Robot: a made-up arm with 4 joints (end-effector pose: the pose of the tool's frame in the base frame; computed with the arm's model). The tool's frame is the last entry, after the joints.
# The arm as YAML. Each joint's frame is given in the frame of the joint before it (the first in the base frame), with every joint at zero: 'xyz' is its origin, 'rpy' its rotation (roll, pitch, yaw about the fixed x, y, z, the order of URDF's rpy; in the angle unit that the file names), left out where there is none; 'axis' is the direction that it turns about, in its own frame. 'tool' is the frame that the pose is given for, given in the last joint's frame.
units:
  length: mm
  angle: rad
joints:
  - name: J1
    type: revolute
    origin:
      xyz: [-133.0, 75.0, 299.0]
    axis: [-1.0, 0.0, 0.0]
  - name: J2
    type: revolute
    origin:
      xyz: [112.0, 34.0, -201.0]
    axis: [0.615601, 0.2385, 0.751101]
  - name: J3
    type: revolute
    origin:
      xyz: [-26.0, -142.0, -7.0]
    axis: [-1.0, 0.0, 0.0]
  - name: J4
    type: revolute
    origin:
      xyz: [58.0, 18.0, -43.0]
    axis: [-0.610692, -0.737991, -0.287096]
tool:
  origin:
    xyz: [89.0, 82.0, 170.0]
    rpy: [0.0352, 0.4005, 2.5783]
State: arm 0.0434 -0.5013 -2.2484 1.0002
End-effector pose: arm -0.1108 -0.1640 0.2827 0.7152 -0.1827 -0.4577 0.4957
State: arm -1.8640 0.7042 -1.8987 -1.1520
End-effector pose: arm 0.2632 0.3387 0.3645 0.5327 -0.0741 0.5997 0.5926
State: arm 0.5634 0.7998 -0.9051 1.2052
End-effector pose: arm 0.0980 -0.0223 0.2734 0.3709 -0.2911 0.0074 0.8818
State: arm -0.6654 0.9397 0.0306 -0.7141
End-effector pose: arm 0.1950 0.2500 0.2026 0.2719 -0.2063 0.5494 -0.7626
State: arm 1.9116 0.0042 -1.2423 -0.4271
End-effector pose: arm 0.1440 0.0379 0.5121 0.2120 -0.0756 0.3005 0.9268
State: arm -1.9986 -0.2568 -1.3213 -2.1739
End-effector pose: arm 0.1853 0.1922 0.3116 0.5860 0.0955 0.7278 0.3432
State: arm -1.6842 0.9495 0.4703 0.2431
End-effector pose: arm 0.0584 0.2094 0.4055 0.1799 -0.2006 -0.7451 0.6101
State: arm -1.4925 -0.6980 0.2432 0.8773
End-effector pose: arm 0.0426 0.2480 0.3564 0.6329 -0.1755 0.1051 0.7467
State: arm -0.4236 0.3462 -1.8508 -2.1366
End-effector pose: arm 0.2294 0.1134 0.1704 0.6334 -0.2611 0.7062 0.1786
